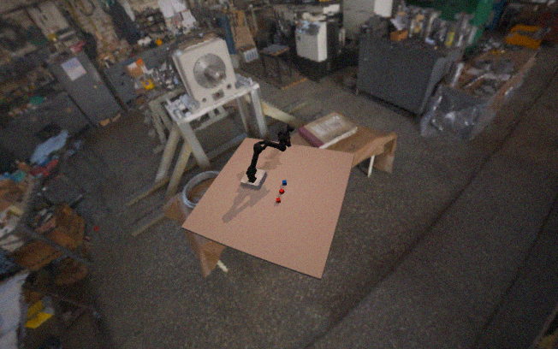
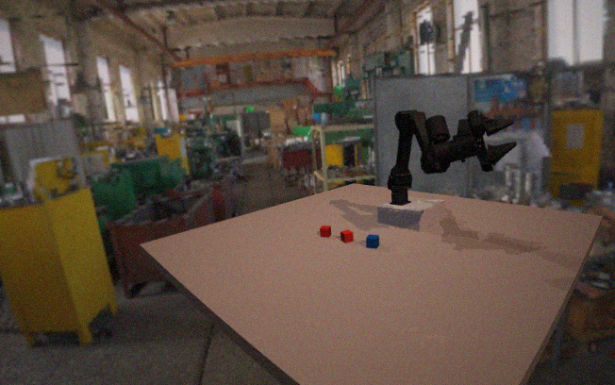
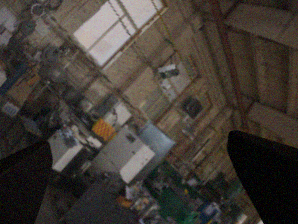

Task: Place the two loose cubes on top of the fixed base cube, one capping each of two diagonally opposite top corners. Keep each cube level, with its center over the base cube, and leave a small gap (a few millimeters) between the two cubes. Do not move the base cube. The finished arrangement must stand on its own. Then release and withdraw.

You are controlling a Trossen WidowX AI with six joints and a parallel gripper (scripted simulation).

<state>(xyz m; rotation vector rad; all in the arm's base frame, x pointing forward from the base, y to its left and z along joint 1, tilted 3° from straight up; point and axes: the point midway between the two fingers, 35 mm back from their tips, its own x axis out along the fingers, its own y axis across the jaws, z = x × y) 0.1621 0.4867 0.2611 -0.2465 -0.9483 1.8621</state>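
Now: gripper tip 390 mm to the left of the blue cube, 350 mm above it and 140 mm short of it.
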